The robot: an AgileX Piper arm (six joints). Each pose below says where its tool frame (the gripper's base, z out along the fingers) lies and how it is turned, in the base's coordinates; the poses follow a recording.
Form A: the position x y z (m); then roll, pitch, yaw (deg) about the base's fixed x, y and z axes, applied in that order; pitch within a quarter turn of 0, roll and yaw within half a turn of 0.
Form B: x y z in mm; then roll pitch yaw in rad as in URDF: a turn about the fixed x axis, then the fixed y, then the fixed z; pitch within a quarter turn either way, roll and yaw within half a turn. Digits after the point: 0 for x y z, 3 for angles.
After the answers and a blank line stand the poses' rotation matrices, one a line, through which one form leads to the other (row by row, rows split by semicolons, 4 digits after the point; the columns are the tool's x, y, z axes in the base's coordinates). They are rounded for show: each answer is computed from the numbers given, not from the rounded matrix.
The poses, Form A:
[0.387 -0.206 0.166 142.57 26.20 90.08]
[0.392 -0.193 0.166 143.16 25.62 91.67]
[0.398 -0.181 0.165 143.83 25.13 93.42]
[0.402 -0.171 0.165 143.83 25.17 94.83]
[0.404 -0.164 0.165 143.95 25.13 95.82]
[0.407 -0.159 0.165 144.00 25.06 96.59]
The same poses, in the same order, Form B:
[387 -206 166 2.488 0.457 1.572]
[392 -193 166 2.499 0.447 1.600]
[398 -181 165 2.510 0.439 1.630]
[402 -171 165 2.510 0.439 1.655]
[404 -164 165 2.512 0.439 1.672]
[407 -159 165 2.513 0.437 1.686]

-0.0013 0.7937 0.6083; 0.8973 0.2695 -0.3497; -0.4415 0.5453 -0.7125
-0.0263 0.7924 0.6094; 0.9013 0.2825 -0.3284; -0.4324 0.5406 -0.7216
-0.0540 0.7909 0.6096; 0.9037 0.2983 -0.3070; -0.4247 0.5343 -0.7309
-0.0762 0.7833 0.6170; 0.9018 0.3181 -0.2924; -0.4253 0.5341 -0.7306
-0.0918 0.7790 0.6203; 0.9007 0.3306 -0.2819; -0.4247 0.5328 -0.7320
-0.1040 0.7751 0.6232; 0.8999 0.3402 -0.2730; -0.4236 0.5325 -0.7329

